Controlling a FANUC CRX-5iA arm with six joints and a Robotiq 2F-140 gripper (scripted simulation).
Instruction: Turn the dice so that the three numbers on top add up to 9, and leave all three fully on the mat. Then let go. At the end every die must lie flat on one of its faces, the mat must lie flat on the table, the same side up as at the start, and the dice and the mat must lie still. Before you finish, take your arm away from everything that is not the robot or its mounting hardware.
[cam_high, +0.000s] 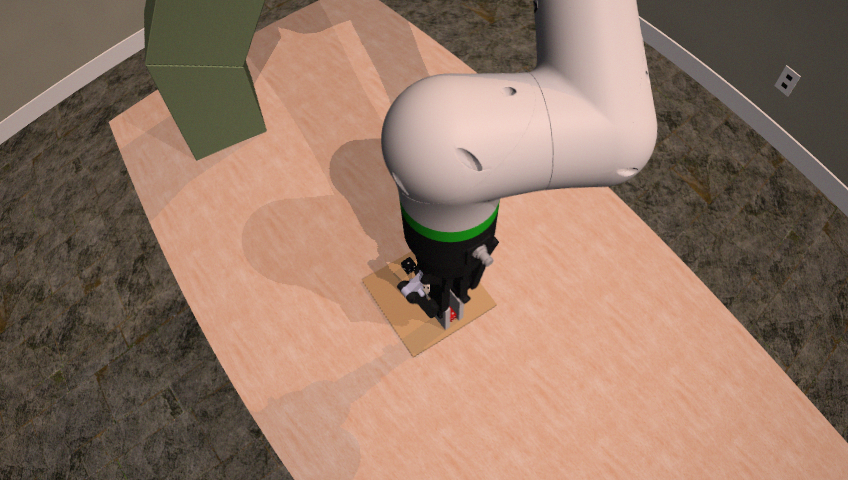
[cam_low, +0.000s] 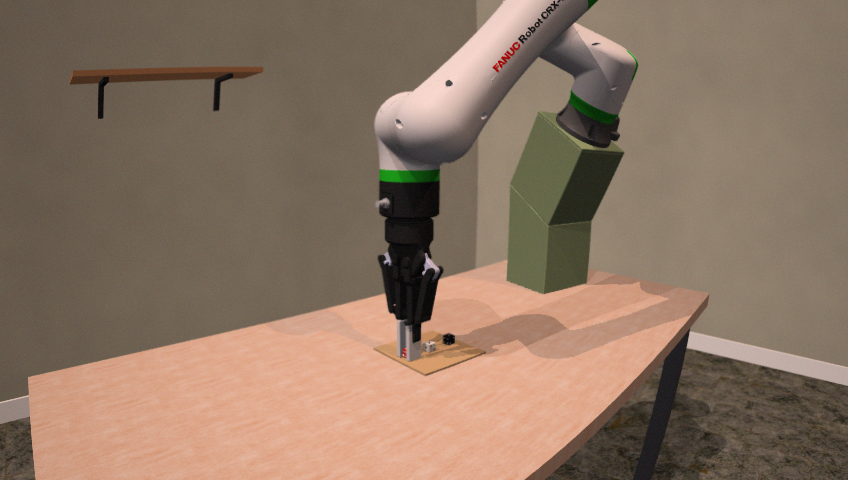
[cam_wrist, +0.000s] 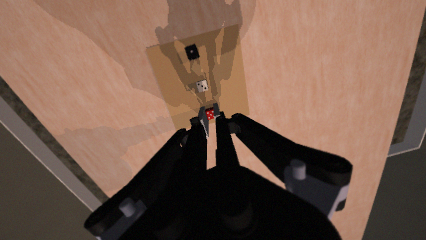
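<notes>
My hand is 3 cm above the red die. Round my hand: tan square mat 5 cm behind, 4 cm below; then black die 10 cm behind, 3 cm below; then white die 5 cm behind, 3 cm below.
</notes>
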